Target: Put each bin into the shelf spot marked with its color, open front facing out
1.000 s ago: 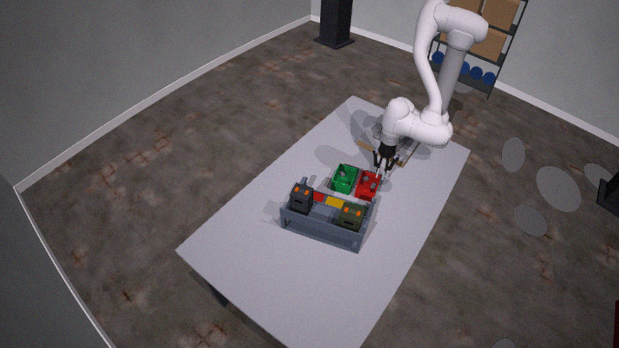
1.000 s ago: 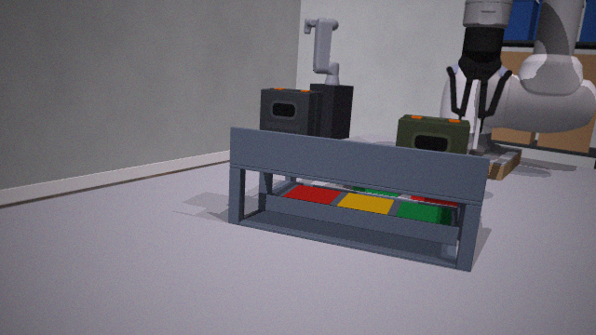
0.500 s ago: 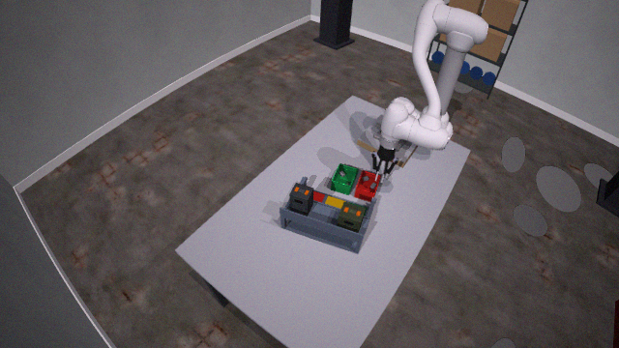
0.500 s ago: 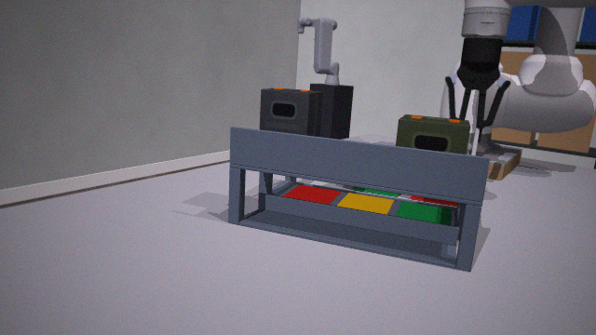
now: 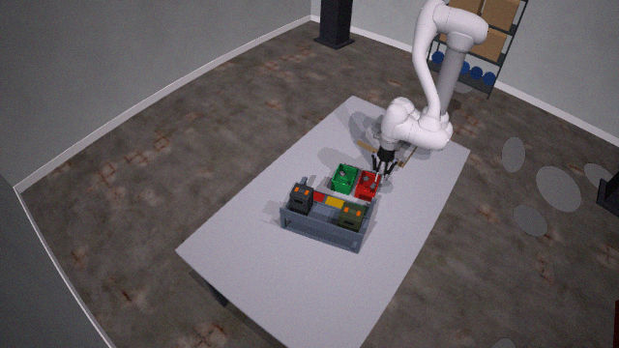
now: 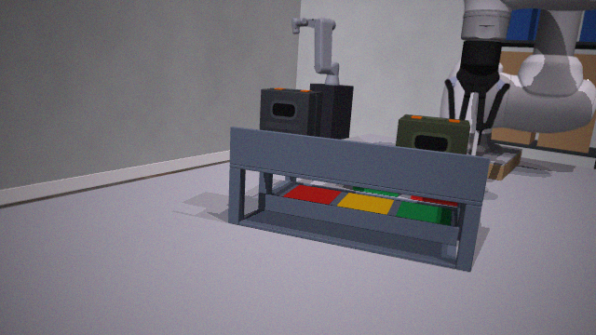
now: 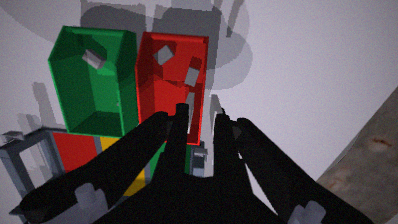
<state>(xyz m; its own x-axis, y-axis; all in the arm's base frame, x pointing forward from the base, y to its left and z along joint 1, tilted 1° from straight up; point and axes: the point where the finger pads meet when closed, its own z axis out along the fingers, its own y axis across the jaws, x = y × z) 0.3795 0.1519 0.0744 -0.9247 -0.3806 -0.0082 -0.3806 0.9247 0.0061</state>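
Right now my hand is 10 mm short of the red bin, 50 mm to the left of it and 80 mm above it. The rest, counted from my hand: olive box 320 mm ahead, 60 mm to the left, 30 mm above; then green bin 60 mm ahead, 160 mm to the right, 80 mm below; then dark grey box 400 mm ahead, 150 mm to the right, 40 mm above.
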